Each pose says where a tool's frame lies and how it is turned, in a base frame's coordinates. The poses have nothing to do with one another.
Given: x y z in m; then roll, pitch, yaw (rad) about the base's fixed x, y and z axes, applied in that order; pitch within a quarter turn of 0, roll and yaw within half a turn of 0.
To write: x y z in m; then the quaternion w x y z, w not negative. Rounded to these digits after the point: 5 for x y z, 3 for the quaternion.
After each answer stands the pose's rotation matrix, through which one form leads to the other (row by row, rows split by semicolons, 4 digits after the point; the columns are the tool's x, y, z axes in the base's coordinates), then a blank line. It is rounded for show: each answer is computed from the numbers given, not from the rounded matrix.
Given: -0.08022 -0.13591 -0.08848 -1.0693 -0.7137 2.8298
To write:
-0.08022 -0.13591 -0.08848 0.301 0.223 -0.518 0.769
-0.7195 -0.6938 0.0305; 0.2319 -0.2815 -0.9311; 0.6546 -0.6629 0.3634

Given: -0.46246 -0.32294 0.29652 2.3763 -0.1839 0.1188
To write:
-0.46246 -0.32294 0.29652 0.366 0.924 0.021 0.107
0.9762 -0.0403 0.2131; 0.1165 -0.7311 -0.6722; 0.1829 0.6811 -0.7090

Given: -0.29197 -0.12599 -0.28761 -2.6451 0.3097 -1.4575
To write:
-0.29197 -0.12599 -0.28761 0.281 -0.689 0.666 -0.050
0.1077 -0.8900 0.4430; -0.9463 0.0448 0.3201; -0.3048 -0.4537 -0.8374

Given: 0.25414 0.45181 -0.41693 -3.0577 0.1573 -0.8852
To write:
0.25414 0.45181 -0.41693 0.071 -0.899 0.430 0.053
0.6253 -0.7796 -0.0340; -0.7645 -0.6207 0.1739; -0.1567 -0.0828 -0.9842

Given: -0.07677 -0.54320 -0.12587 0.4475 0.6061 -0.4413
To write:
-0.07677 -0.54320 -0.12587 0.894 0.270 0.238 -0.268
0.7431 0.6079 0.2796; -0.3510 0.7099 -0.6106; -0.5697 0.3556 0.7409

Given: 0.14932 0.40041 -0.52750 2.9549 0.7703 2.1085
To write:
0.14932 0.40041 -0.52750 0.368 0.425 0.820 -0.110
-0.3676 0.7778 0.5099; 0.6164 0.6143 -0.4926; -0.6964 0.1332 -0.7052

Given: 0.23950 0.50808 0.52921 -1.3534 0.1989 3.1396
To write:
0.23950 0.50808 0.52921 0.061 0.078 0.623 -0.776
-0.9803 0.1925 -0.0446; 0.0020 -0.2161 -0.9764; -0.1976 -0.9572 0.2114

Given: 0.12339 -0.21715 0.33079 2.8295 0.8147 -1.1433
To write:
0.12339 -0.21715 0.33079 0.092 -0.796 0.439 0.406
0.2844 -0.7734 -0.5665; -0.6243 -0.5978 0.5028; -0.7275 0.2107 -0.6529

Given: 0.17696 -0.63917 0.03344 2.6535 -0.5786 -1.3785
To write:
0.17696 -0.63917 0.03344 0.355 0.674 -0.645 0.066
0.1600 -0.9160 -0.3680; -0.8218 0.0829 -0.5637; 0.5469 0.3926 -0.7395

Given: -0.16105 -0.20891 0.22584 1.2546 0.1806 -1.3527
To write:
-0.16105 -0.20891 0.22584 0.596 0.502 -0.309 -0.546
0.2129 0.3405 -0.9158; -0.9604 -0.0994 -0.2602; -0.1796 0.9350 0.3059

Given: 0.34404 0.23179 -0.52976 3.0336 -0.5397 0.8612
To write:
0.34404 0.23179 -0.52976 0.064 -0.881 -0.389 -0.264
0.5589 0.7181 0.4146; 0.6508 -0.6898 0.3173; 0.5139 0.0925 -0.8529

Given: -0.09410 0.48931 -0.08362 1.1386 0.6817 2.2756
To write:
-0.09410 0.48931 -0.08362 0.497 -0.042 0.579 0.645
-0.5031 -0.6898 0.5207; 0.5915 0.1645 0.7894; -0.6301 0.7051 0.3253

